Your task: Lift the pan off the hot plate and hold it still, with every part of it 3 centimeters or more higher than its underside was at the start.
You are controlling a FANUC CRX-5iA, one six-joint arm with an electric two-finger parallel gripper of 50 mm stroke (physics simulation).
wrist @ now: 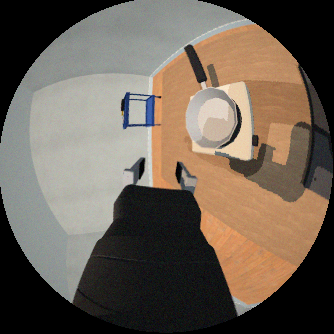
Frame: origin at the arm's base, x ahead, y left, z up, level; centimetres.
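Seen in the pictures: gripper, fingertip midpoint: (160, 165).
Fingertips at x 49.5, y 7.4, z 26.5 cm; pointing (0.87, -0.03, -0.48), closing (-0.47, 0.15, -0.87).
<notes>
Offsets run from my fingertips to a thing's top centre. "spot": to the spot under its first point.
The pan (212, 118) is round and light grey inside, and sits on the hot plate at the upper right of the wrist view. Its black handle {dy -32.0, dx +4.7, dz -13.5 cm} (195, 64) points up and a little left, away from my gripper. The hot plate {spot: dy -17.7, dx -6.6, dz -22.9 cm} (243, 95) is a cream, square block with a dark knob (255, 140) on its right side. My gripper (160, 165) is open, with nothing between its two fingers. It is below and left of the pan in the view, apart from both pan and handle. The pan hides much of the hot plate's top.
A blue cart (150, 111) stands beyond the wooden table's edge, left of the pan. The wooden table (192, 182) carries the hot plate. Dark shadows fall on the table right of and below the hot plate. A dark object (322, 145) shows at the far right.
</notes>
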